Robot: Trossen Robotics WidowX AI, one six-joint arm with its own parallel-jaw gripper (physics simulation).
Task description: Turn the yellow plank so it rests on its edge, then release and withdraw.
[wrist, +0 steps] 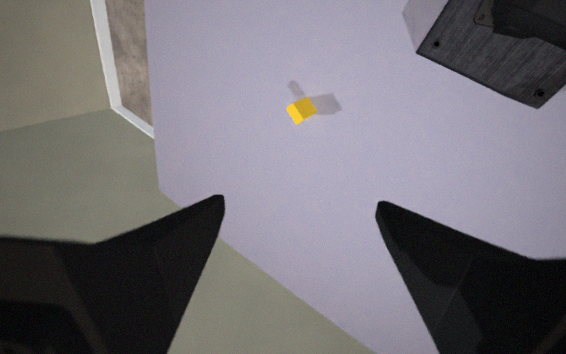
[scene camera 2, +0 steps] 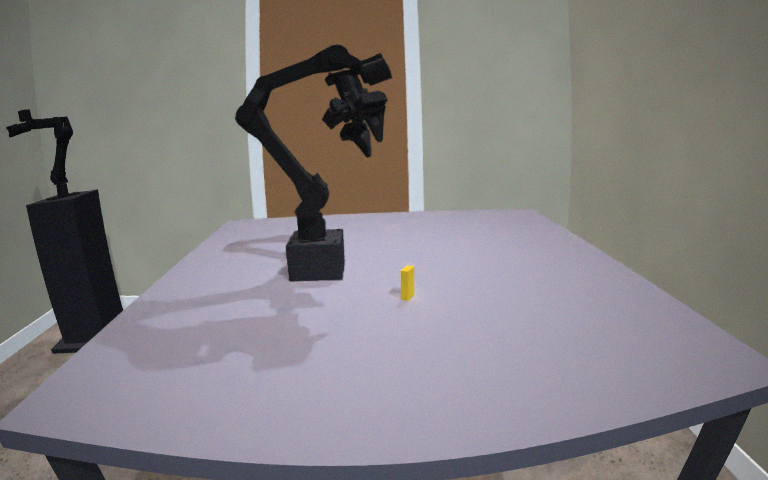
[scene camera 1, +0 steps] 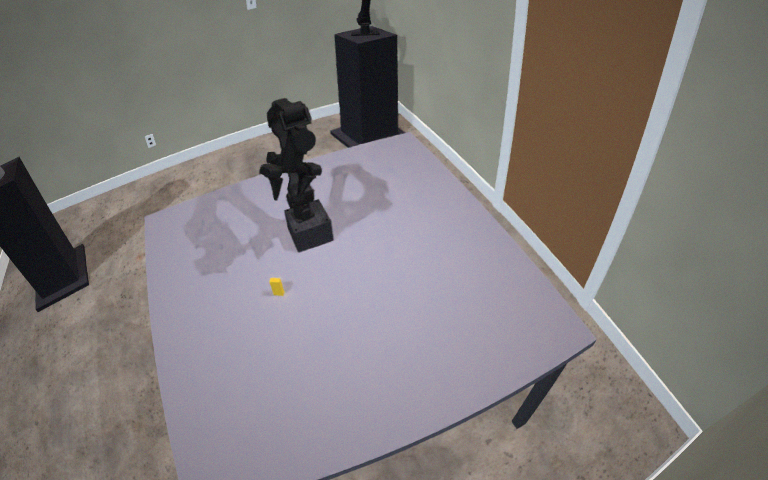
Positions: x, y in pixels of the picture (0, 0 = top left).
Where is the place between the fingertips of my gripper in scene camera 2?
At 374, 149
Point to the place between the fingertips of my gripper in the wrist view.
At 300, 205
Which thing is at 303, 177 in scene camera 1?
My gripper.
